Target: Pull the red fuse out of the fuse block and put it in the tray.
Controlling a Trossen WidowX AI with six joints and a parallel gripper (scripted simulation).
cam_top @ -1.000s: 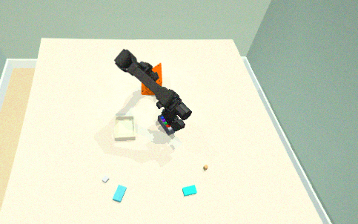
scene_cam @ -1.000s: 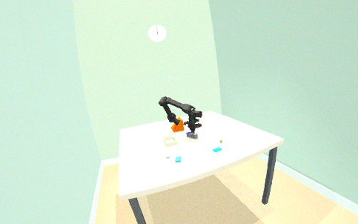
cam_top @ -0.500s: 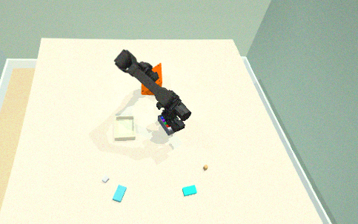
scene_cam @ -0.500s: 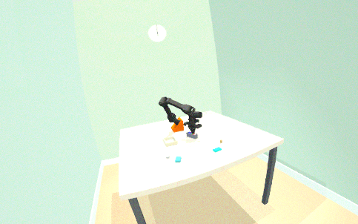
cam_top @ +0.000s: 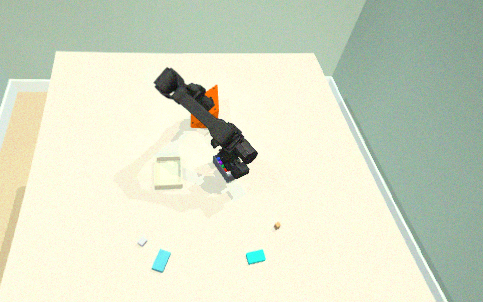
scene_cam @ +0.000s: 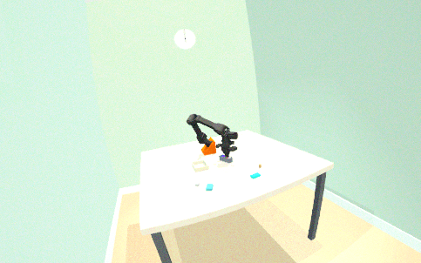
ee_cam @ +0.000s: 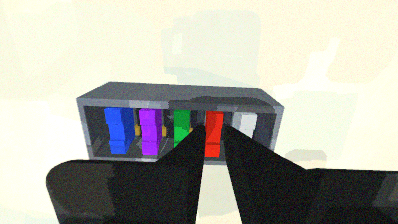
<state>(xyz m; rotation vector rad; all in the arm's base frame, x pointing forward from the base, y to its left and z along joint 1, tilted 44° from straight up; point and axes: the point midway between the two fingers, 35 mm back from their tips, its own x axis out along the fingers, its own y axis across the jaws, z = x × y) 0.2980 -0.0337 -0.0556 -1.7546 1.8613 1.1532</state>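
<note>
Now: gripper tip 2 cm short of the white fuse, 1 cm to the right of it and 1 cm above it. From my gripper tip the other things lie so: purple fuse 4 cm behind, 1 cm to the right, 1 cm below; red fuse 1 cm below; green fuse 2 cm behind, 1 cm to the right, 1 cm below.
</note>
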